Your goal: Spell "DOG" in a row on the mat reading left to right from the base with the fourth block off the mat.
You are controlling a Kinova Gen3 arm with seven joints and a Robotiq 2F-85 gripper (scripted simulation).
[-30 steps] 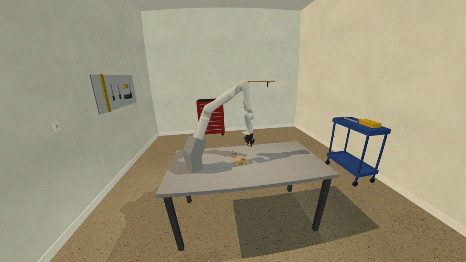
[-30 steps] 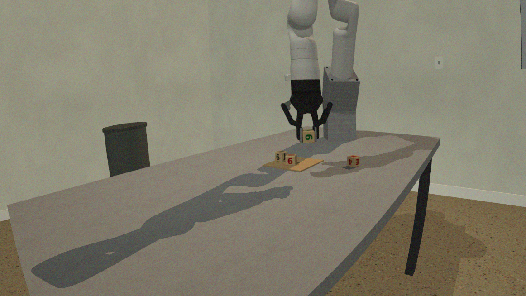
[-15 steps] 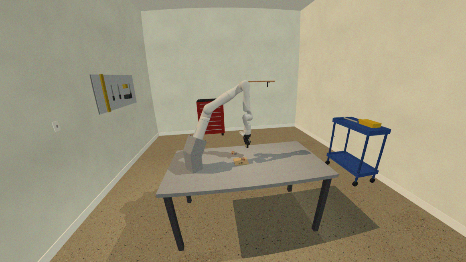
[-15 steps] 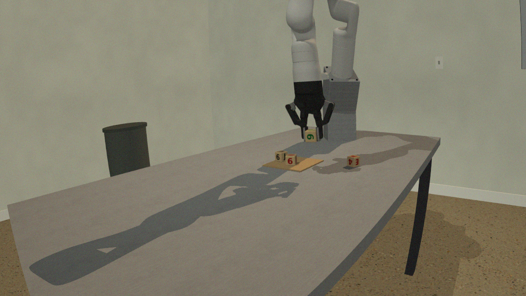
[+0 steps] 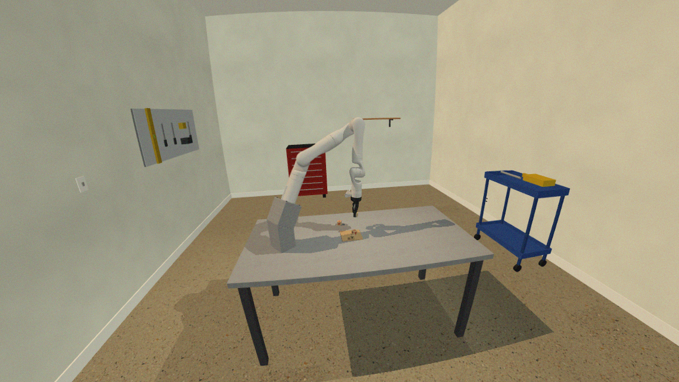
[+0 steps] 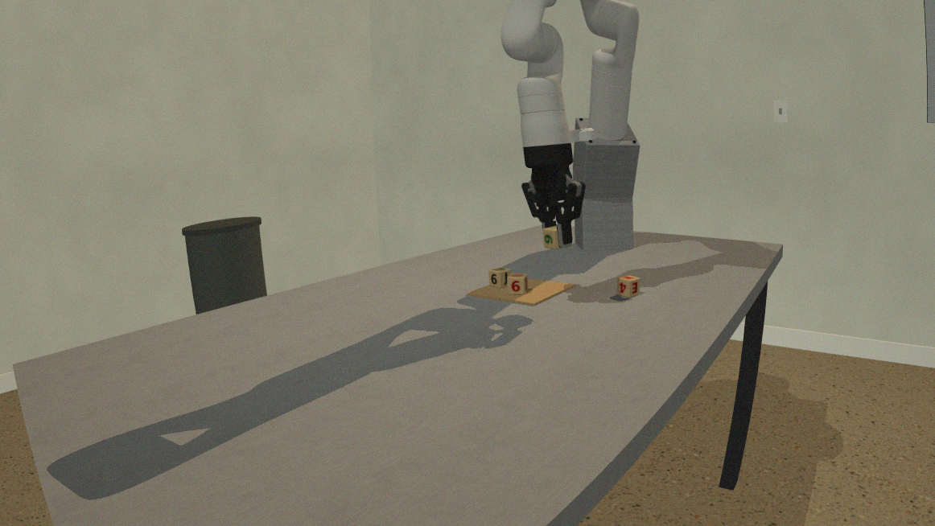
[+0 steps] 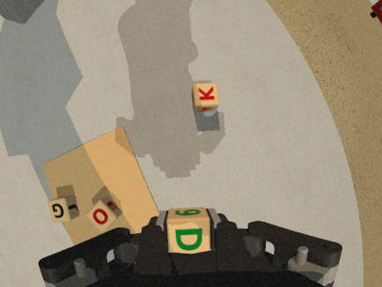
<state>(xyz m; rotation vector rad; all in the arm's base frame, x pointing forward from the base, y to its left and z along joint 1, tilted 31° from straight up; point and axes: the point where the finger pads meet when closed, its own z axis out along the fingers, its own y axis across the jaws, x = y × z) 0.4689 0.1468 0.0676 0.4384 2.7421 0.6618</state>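
My gripper is now 10 cm to the left of the O block, 10 cm above it and 1 cm past it. The rest, counted from my hand: tan mat 11 cm to the right, 11 cm below, 4 cm behind; then G block 16 cm to the right, 10 cm below, 3 cm behind; then D block right at my hand.
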